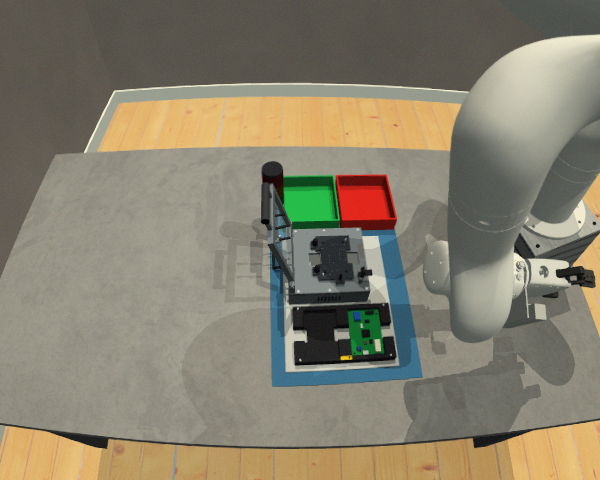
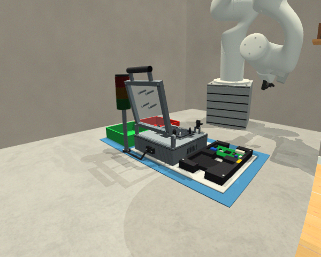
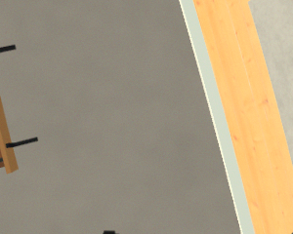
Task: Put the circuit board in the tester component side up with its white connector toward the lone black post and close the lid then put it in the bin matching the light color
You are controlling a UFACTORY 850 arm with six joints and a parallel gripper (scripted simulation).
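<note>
The green circuit board is 360 mm ahead of my hand, 40 mm to the right of it and 250 mm below it. The rest, counted from my hand: tester bed: 430 mm ahead, 200 mm to the right, 200 mm below; red bin: 320 mm ahead, 410 mm to the right, 260 mm below; black latch block: 360 mm ahead, 150 mm to the right, 180 mm below.
</note>
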